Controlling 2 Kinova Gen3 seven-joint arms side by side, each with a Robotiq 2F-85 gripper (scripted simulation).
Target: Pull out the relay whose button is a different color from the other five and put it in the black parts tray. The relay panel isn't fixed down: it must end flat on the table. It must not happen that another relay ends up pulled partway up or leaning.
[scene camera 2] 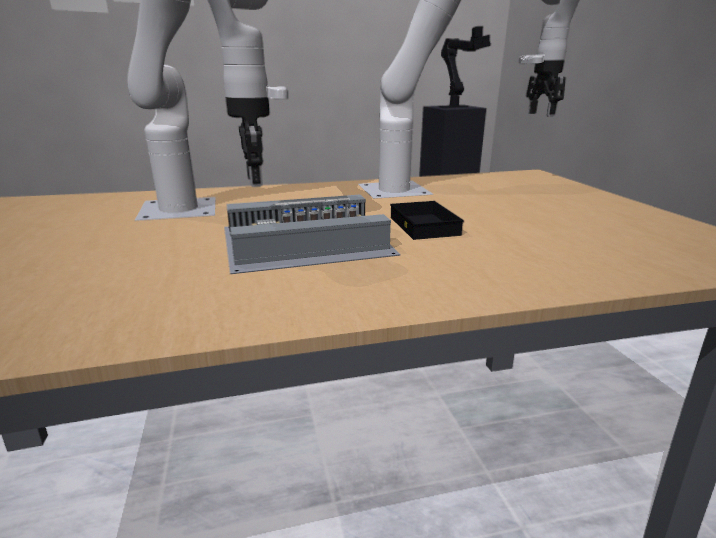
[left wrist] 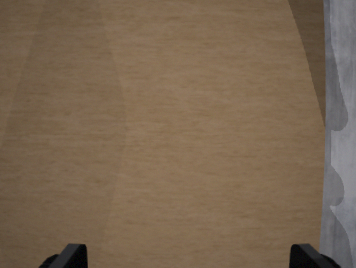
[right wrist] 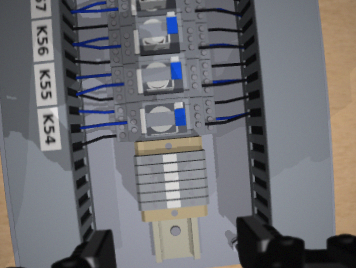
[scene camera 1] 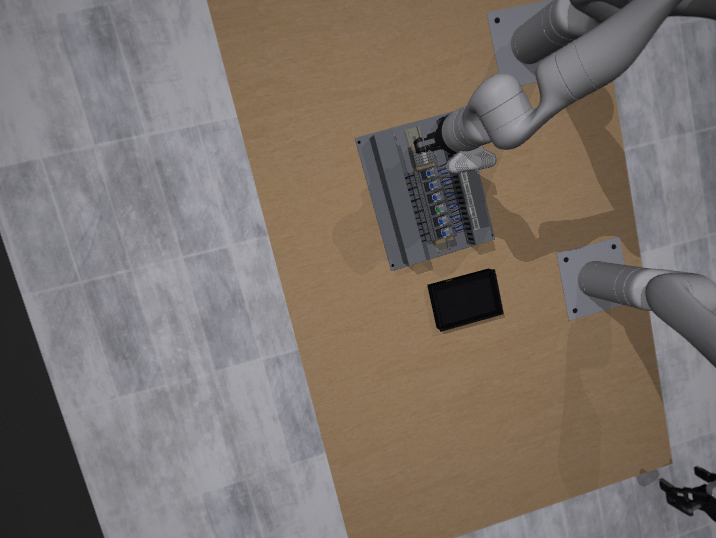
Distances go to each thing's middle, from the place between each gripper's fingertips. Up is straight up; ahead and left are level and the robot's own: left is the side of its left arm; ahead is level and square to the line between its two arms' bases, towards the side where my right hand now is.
The relay panel (scene camera 1: 409, 235) is 11 cm below my right hand (scene camera 2: 255, 182), 9 cm to the left of it and 1 cm ahead of it. The rest, counted from my right hand: black parts tray (scene camera 1: 473, 297) 37 cm to the left, 13 cm below, 1 cm ahead.
Right now the black parts tray is 530 mm to the right of my left hand (scene camera 2: 541, 114), 300 mm ahead of it and 180 mm below it. The rest, counted from my left hand: relay panel (800 mm to the right, 300 mm ahead, 170 mm below).
